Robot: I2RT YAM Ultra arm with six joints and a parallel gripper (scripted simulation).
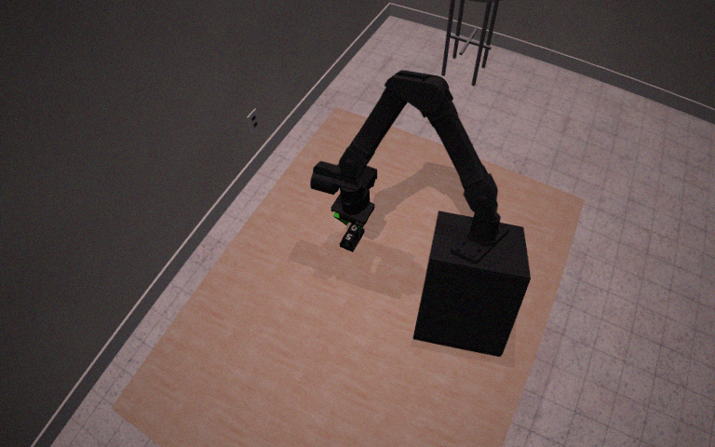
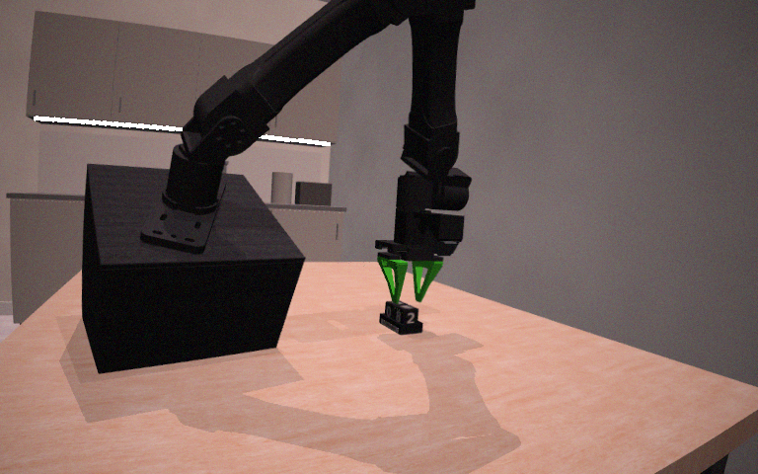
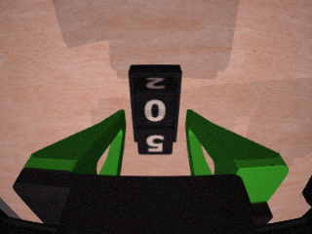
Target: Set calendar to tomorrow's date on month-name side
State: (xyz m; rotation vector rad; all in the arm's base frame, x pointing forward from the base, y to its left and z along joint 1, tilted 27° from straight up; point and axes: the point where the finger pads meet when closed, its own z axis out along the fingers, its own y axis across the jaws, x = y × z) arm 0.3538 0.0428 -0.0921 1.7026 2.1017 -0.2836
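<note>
The black cube is 30 mm below my hand. The rest, counted from my hand: black tray: 50 mm below, 20 mm to the left.
</note>
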